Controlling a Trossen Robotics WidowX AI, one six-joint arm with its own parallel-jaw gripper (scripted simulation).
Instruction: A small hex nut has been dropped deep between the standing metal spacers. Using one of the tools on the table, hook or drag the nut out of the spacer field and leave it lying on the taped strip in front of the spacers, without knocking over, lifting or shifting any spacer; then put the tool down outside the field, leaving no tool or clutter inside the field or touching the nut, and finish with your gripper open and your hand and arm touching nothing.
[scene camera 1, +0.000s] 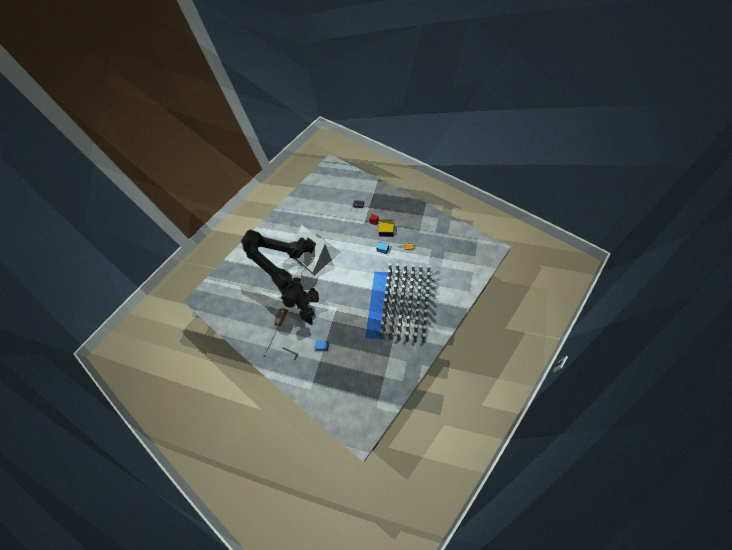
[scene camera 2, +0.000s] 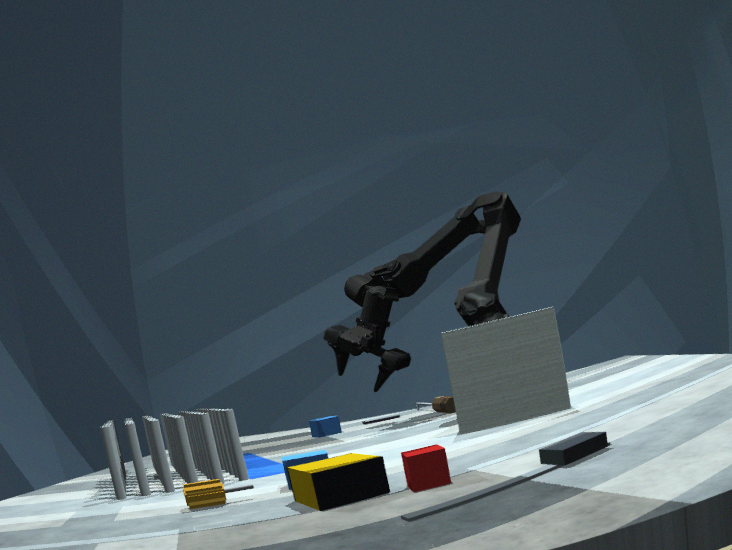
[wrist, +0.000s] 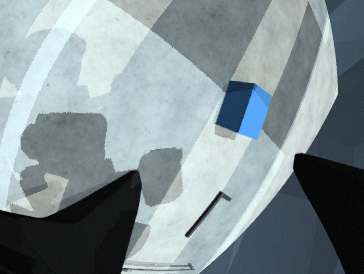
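Note:
Open and holding nothing, the gripper (scene camera 2: 357, 383) is visible, and the wrist view has the same gripper (wrist: 220, 171) too. The scene also contains a blue taped strip (scene camera 1: 373, 329), a red cube (scene camera 2: 425, 468) and a yellow-handled tool (scene camera 2: 208, 493). In the wrist view the tool is out of frame, and in the wrist view the cube is out of frame as well.

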